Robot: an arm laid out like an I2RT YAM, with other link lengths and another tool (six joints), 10 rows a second.
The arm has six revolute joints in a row. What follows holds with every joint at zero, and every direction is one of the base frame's. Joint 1 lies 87.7 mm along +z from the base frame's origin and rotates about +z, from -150 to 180 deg. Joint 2 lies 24.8 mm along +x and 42 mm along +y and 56.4 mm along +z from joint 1 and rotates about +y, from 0 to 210 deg. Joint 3 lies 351.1 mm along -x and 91.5 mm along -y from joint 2 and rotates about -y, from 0 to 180 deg. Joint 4 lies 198.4 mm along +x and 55.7 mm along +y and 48.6 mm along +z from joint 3 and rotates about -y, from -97 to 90 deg. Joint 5 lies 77.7 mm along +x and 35.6 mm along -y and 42.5 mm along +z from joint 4 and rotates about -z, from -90 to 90 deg. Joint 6 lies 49.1 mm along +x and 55.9 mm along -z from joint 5 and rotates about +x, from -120 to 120 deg. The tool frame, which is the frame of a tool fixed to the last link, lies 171 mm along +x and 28 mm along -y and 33 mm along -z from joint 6; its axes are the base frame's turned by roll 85.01, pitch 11.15 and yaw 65.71 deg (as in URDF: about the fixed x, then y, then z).
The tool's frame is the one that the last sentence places.
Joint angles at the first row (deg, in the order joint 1, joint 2, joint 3, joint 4, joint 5, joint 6):
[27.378 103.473 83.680 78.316 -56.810 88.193]
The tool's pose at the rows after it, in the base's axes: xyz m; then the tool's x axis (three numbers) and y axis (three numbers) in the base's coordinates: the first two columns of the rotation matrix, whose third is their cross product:
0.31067, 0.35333, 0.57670, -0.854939, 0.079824, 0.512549, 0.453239, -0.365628, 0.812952
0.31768, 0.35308, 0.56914, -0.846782, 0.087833, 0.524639, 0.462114, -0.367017, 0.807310
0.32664, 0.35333, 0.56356, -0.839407, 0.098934, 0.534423, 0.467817, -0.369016, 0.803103
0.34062, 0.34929, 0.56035, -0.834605, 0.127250, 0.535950, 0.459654, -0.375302, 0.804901
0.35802, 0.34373, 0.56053, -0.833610, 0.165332, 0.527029, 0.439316, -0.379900, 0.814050
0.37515, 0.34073, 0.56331, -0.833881, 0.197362, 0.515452, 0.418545, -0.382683, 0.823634
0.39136, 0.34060, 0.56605, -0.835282, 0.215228, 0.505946, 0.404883, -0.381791, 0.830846
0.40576, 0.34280, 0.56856, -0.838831, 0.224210, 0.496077, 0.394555, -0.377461, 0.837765
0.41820, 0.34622, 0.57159, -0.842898, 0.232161, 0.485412, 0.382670, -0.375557, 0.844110
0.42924, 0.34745, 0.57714, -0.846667, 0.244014, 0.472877, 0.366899, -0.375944, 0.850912
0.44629, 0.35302, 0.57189, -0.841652, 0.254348, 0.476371, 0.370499, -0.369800, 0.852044
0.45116, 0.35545, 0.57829, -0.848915, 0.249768, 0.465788, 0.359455, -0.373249, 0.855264
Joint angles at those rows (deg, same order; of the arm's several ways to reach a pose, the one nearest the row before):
[27.234 103.338 81.263 78.821 -56.650 87.803]
[26.832 104.032 80.342 79.774 -56.426 87.977]
[26.393 104.893 80.376 79.763 -56.228 87.827]
[25.189 105.577 81.303 78.322 -56.284 86.827]
[23.641 106.378 83.860 75.138 -56.726 85.017]
[22.487 107.570 87.591 71.319 -57.079 83.127]
[21.696 109.499 92.045 68.281 -57.528 82.168]
[21.238 111.774 96.926 65.534 -58.092 81.591]
[21.075 113.870 101.657 62.614 -58.358 80.674]
[20.775 115.564 106.493 59.114 -58.533 79.514]
[20.699 118.414 111.147 55.929 -58.637 78.582]
[20.739 120.039 115.314 54.366 -58.714 78.724]

